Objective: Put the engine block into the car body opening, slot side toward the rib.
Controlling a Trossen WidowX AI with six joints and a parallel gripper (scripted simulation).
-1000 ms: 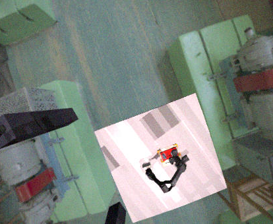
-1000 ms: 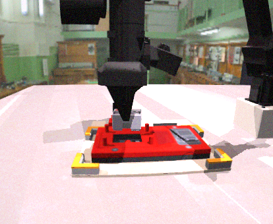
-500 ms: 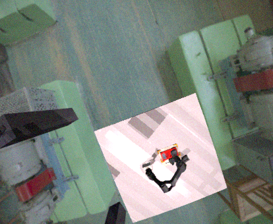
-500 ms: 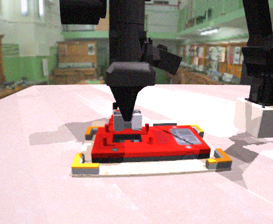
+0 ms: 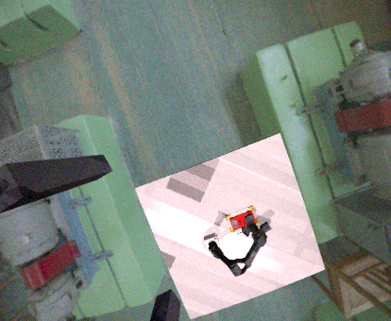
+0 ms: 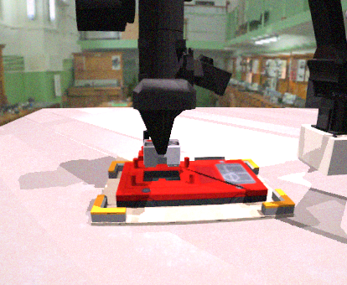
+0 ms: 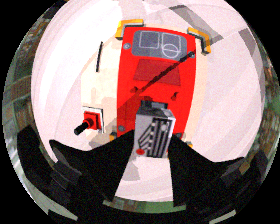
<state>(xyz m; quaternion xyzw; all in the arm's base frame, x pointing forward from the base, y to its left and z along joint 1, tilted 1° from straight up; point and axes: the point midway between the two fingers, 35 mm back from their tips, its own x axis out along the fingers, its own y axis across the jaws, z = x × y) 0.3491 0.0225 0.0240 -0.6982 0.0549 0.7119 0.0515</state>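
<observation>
Now: the engine block 10 mm below my gripper tip.
</observation>
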